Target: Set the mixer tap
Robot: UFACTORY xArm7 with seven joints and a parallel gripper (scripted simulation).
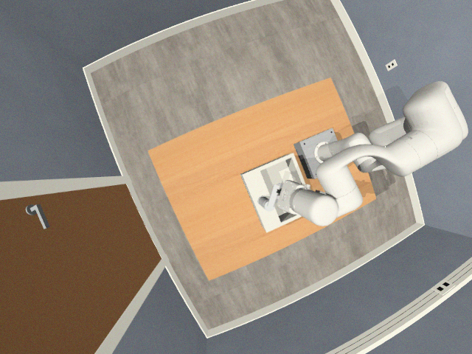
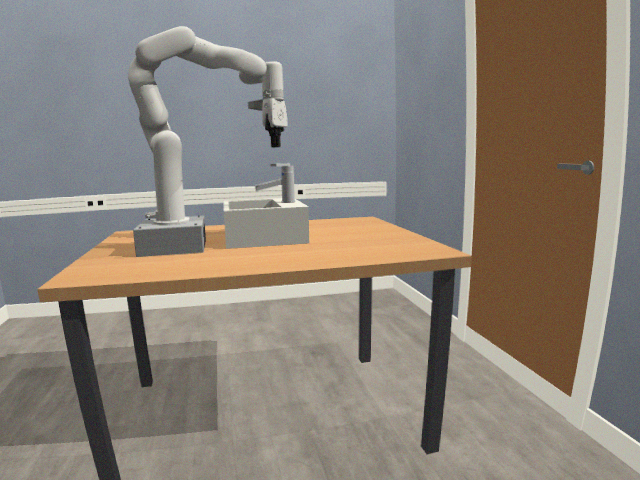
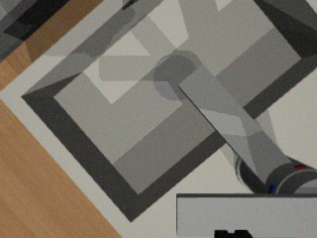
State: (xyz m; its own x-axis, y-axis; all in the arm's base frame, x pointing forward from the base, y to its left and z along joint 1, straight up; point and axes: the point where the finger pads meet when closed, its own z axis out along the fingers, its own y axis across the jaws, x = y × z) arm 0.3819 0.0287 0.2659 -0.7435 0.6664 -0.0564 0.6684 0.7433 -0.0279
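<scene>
My gripper is now 20 mm short of the lever, 20 mm to the right of it and 80 mm above it. Round my hand: white sink block 70 mm behind, 60 mm to the left, 320 mm below.
</scene>
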